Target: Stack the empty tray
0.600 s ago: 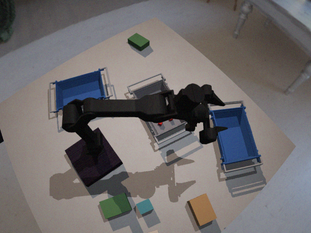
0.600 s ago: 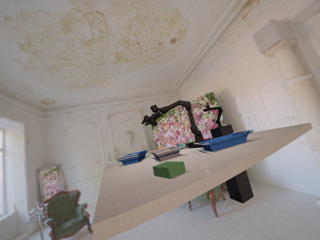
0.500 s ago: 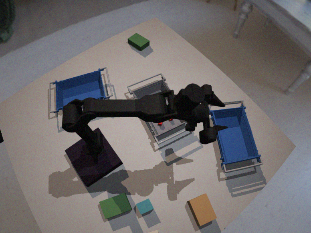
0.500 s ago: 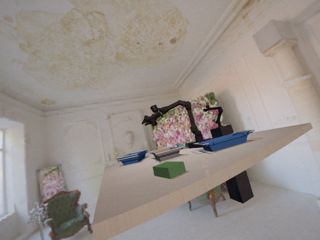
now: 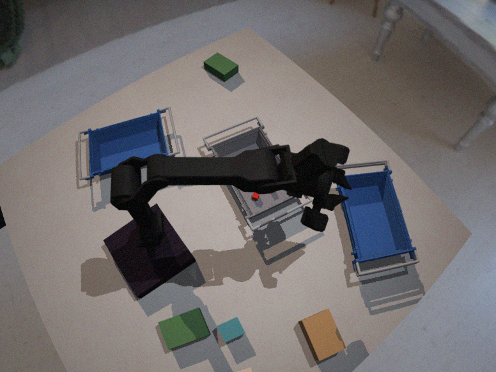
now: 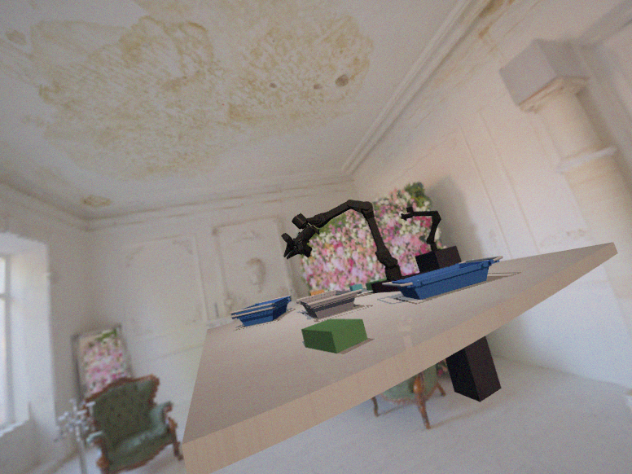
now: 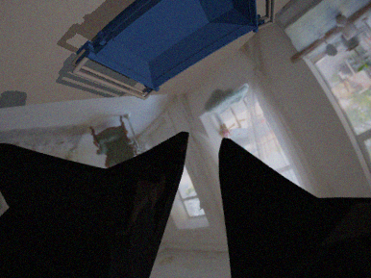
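Right now my gripper tip is 11 cm past the red block, 21 cm to the right of it and 26 cm above it. The rest, counted from my gripper tip: blue tray 38 cm behind, 59 cm to the left, 23 cm below; then orange block 20 cm behind, 24 cm to the right, 25 cm below; then teal block 39 cm behind, 9 cm to the right, 25 cm below.
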